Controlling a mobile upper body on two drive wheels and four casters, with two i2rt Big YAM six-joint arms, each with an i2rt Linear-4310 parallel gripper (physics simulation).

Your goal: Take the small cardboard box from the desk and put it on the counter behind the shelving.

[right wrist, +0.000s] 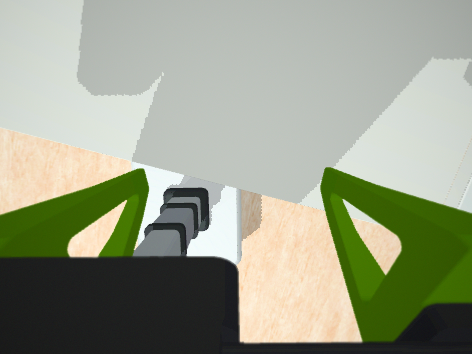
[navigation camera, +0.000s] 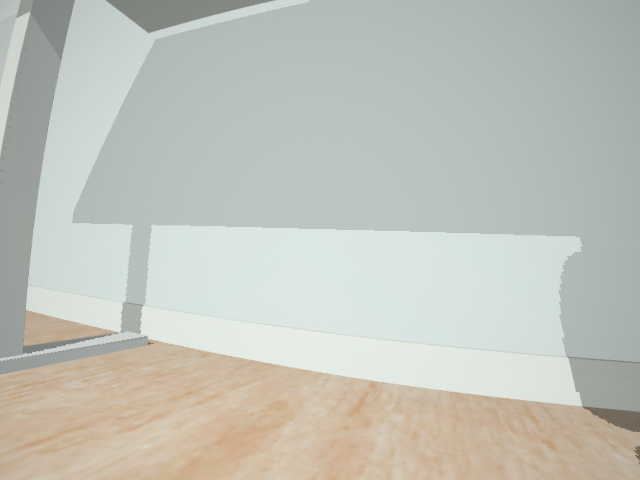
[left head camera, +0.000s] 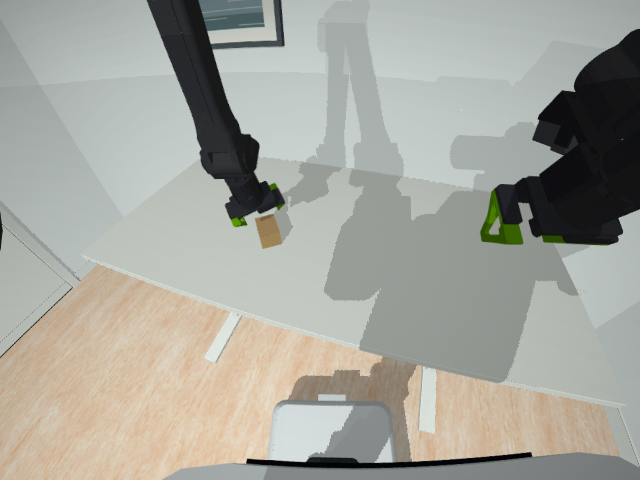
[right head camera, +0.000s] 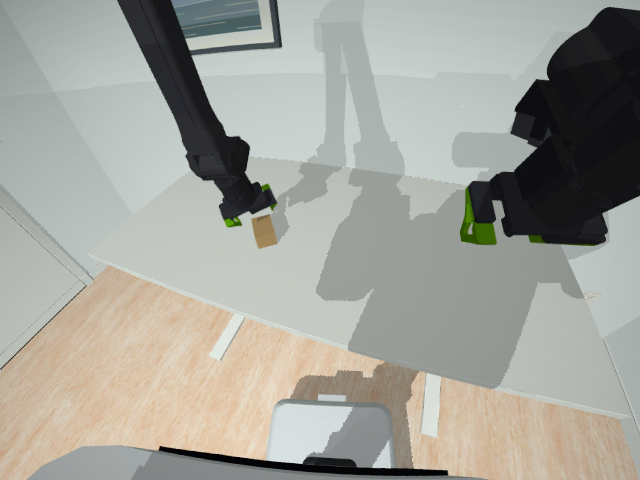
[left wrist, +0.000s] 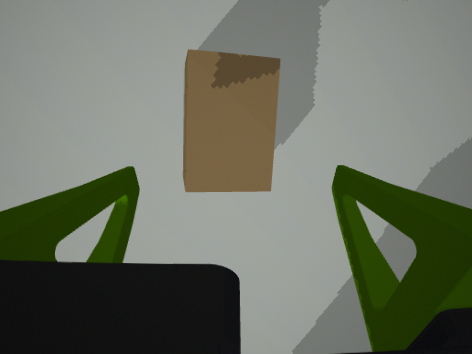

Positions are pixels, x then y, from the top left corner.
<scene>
my left gripper: left head camera; right head camera; left wrist 235,177; not seen in the right wrist view (out of frame); not seen in the navigation camera view (out of frame)
my right gripper: right wrist 234,177; left head camera; right head camera; not seen in the navigation camera view (out of frame); not seen in the left wrist view (out of frame)
same spot on my left gripper: [left head camera: 280,202] = [right head camera: 272,202]
same spot on my right gripper: [right head camera: 479,210] = [left head camera: 507,212]
</scene>
